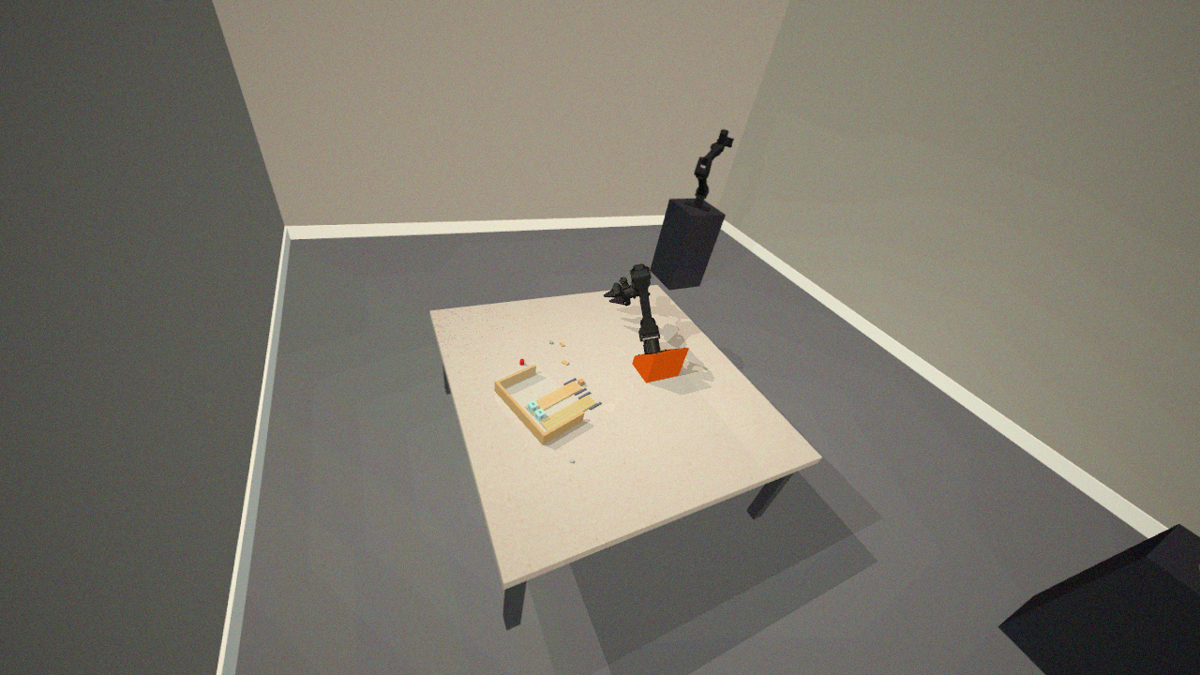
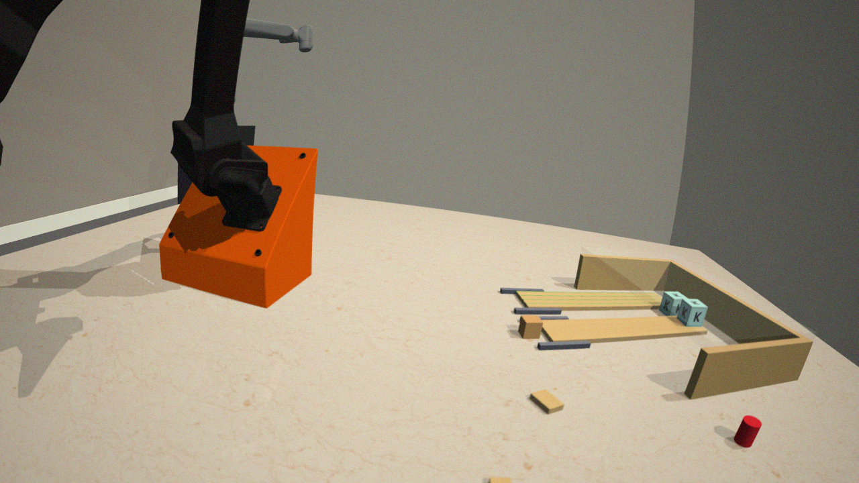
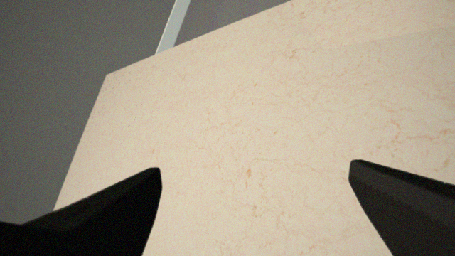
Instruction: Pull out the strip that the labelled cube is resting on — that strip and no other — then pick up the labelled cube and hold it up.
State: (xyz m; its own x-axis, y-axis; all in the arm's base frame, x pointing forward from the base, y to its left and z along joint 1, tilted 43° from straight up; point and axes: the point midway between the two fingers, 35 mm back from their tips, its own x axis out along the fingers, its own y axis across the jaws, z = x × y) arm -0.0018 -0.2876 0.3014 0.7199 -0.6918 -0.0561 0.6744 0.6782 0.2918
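The small tan block lies 320 mm ahead of my gripper tip, 430 mm to the left of it and 100 mm below it. The rest, counted from my gripper tip: grey disc: 500 mm ahead, 770 mm to the left, 110 mm below; red cylinder: 520 mm ahead, 240 mm to the left, 100 mm below; plain wooden strip: 460 mm ahead, 470 mm to the left, 110 mm below.
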